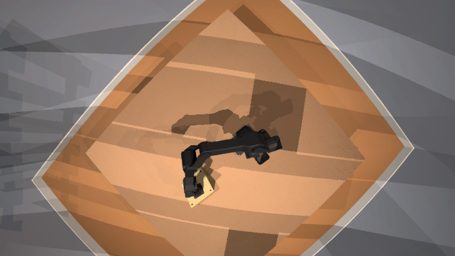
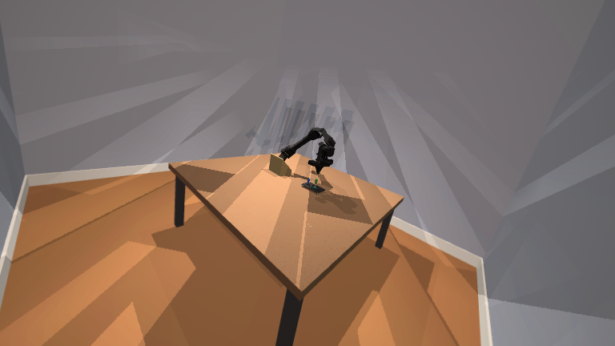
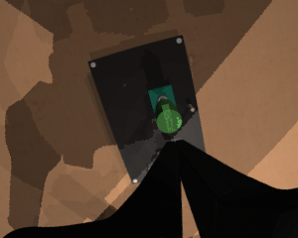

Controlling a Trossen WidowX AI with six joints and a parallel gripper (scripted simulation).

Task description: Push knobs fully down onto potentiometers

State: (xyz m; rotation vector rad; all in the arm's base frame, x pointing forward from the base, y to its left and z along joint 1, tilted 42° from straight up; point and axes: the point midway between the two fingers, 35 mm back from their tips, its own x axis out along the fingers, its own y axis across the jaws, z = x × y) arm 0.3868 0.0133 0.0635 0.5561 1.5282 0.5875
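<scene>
My gripper tip is now 5 cm above the green knob. The rest, counted from my gripper tip: blue knob (8 cm below, 7 cm behind).
</scene>
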